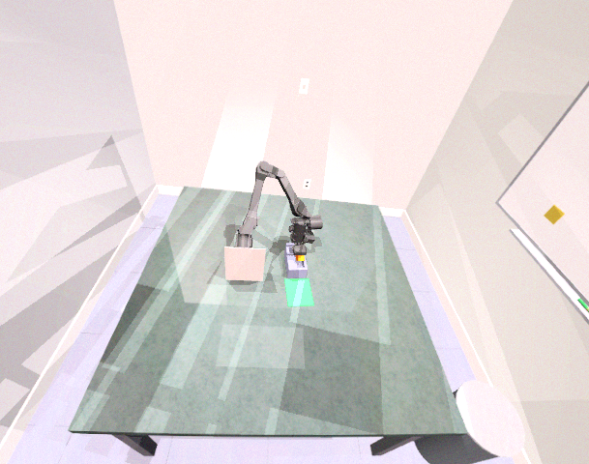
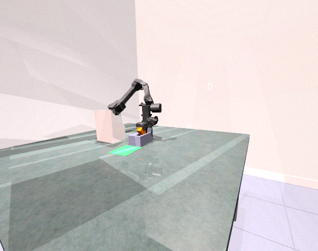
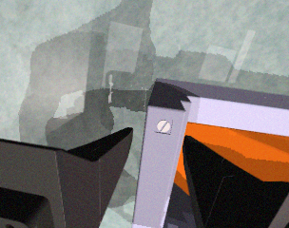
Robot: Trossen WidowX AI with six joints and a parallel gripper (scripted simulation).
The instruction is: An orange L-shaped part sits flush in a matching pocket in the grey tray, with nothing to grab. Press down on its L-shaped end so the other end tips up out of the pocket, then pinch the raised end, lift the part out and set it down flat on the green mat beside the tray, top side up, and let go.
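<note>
Now: gripper tip 5 cm to the left of the orange L-shaped part and 1 cm below it. From my gripper tip the other things lie so: green mat 4 cm ahead, 22 cm to the right, 5 cm below.
</note>
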